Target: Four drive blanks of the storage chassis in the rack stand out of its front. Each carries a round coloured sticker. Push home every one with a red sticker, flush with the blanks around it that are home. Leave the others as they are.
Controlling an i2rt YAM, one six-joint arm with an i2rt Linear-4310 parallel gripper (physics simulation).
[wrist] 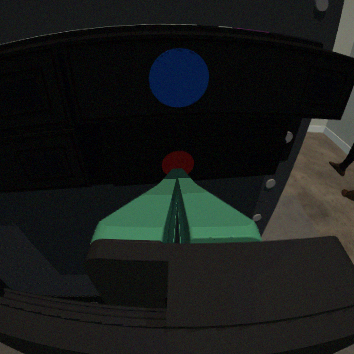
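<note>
My gripper (176, 176) is shut and empty, with its green fingertips together. The tips overlap the lower edge of a red sticker (178, 161) on a dark drive blank (235, 152) in the lower row; they touch it or are very close. The blank's lower edge lies nearly in line with that of the neighbour on its left. A blue sticker (179, 77) is on the blank (260, 82) directly above, which stands out towards the camera. The picture is very dark, so the exact depth of the red-stickered blank is hard to tell.
Dark neighbouring blanks (40, 160) are at the left. The rack's side post with round screws (270, 183) runs down the right. Beyond it are a brown floor (305, 187), a pale wall and part of a person's feet and leg. A dark panel is below the blanks.
</note>
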